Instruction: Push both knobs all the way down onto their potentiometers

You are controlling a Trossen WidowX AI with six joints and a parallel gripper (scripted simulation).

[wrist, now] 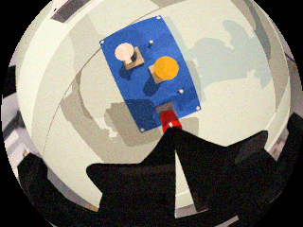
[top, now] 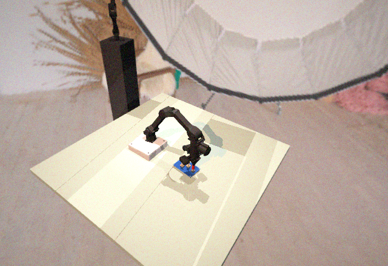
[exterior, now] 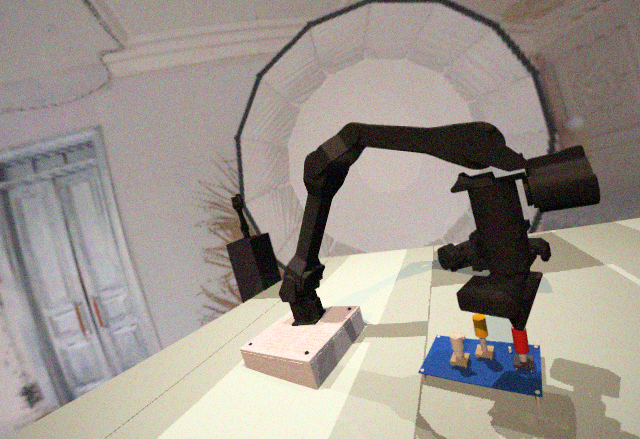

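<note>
My gripper tip is 1 cm above the red knob. From my gripper tip the other things lie so: beige knob (8 cm behind, 2 cm to the left, 3 cm below).
</note>
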